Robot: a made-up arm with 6 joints.
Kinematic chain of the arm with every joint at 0, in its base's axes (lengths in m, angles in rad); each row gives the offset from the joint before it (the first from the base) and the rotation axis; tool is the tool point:
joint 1: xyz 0 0 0.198 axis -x
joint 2: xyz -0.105 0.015 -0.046 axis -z
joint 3: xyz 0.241 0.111 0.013 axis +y
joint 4: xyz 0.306 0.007 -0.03 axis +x
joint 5: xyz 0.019 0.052 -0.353 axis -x
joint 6: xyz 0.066 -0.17 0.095 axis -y
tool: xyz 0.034 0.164 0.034
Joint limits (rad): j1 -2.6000..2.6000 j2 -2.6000..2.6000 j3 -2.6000..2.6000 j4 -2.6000..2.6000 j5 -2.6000..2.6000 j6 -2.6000..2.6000
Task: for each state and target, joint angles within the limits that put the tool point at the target. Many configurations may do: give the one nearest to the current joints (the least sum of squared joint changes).
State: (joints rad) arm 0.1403 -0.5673 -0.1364 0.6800 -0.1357 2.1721
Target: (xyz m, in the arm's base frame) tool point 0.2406 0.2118 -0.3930
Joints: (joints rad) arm 0.8121 -0.5743 -0.0449 0.5878 -0.2501 2.3479
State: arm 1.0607 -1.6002 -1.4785 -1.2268 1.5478 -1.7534
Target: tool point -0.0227 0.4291 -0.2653
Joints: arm 1.4531 -1.8073 -1.5233 -1.3663 1.4855 -1.8383
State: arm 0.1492 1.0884 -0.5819 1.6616 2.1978 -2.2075
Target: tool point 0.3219 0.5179 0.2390
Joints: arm 0.7717 0.3612 -1.0912 1.8328 2.2116 -2.2644
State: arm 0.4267 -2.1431 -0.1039 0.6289 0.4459 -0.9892
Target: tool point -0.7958 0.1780 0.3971
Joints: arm 0.4464 -2.4589 -0.8089 1.2273 0.3640 -0.7244
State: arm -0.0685 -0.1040 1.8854 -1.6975 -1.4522 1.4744
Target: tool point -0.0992 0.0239 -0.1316
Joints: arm -0.5986 -0.1075 2.3139 -1.4023 -1.0390 1.5302
